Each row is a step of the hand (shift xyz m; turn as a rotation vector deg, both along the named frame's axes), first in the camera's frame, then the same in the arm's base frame.
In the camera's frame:
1: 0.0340 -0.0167 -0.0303 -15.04 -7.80 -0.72
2: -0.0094 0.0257 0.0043 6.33 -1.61 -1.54
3: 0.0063 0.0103 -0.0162 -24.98 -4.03 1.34
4: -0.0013 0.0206 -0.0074 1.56 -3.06 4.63
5: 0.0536 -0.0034 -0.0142 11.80 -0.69 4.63
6: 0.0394 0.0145 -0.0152 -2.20 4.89 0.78
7: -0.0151 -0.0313 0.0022 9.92 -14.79 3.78
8: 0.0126 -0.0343 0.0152 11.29 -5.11 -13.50
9: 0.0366 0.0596 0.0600 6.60 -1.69 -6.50
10: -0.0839 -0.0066 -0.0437 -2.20 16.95 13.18
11: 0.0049 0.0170 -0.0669 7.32 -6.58 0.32
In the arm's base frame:
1: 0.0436 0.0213 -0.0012 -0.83 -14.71 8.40
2: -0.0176 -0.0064 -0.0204 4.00 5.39 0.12
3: 0.0113 0.0009 -0.0167 -7.33 -23.24 6.93
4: -0.0029 -0.0029 -0.0215 -2.12 2.89 4.51
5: 0.0305 0.0456 -0.0087 0.11 12.63 1.25
6: 0.0192 0.0326 -0.0237 -3.44 -1.63 -3.86
7: 0.0067 -0.0147 0.0309 6.24 10.04 13.84
8: 0.0057 0.0156 0.0359 17.19 5.95 -2.20
9: -0.0646 0.0567 -0.0331 8.32 3.99 -1.88
10: 0.0133 -0.0939 -0.0029 -19.09 2.96 -9.63
11: 0.0510 -0.0170 -0.0436 4.85 6.75 5.28

